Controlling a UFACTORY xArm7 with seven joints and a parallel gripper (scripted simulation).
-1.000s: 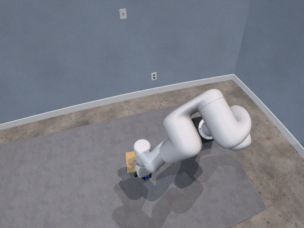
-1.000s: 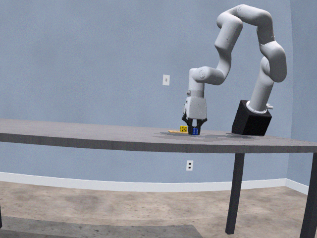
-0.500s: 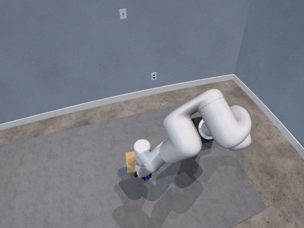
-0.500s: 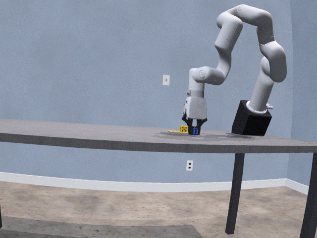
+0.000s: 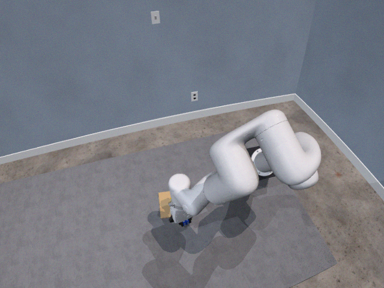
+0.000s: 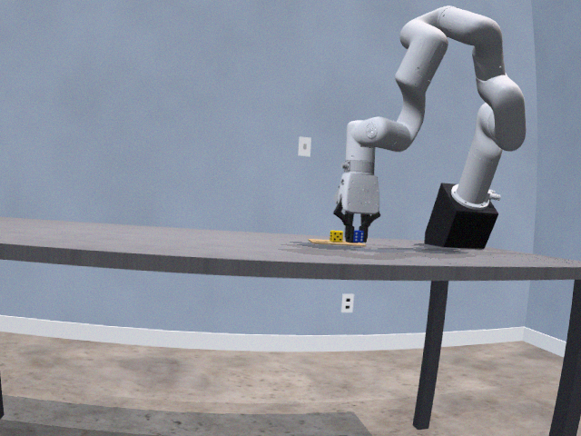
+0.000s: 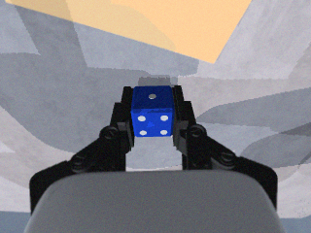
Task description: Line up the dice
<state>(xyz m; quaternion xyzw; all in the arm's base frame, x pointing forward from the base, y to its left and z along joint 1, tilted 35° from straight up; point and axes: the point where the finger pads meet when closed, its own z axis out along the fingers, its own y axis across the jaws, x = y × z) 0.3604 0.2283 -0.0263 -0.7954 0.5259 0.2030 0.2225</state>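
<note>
Right now the yellow die is 110 mm to the right of my hand, 40 mm ahead of it and 10 mm below it. Round my hand: tan mat (110 mm to the right, 40 mm ahead, 30 mm below); black die (120 mm to the right, 10 mm below, 10 mm behind); blue die (10 mm below).
</note>
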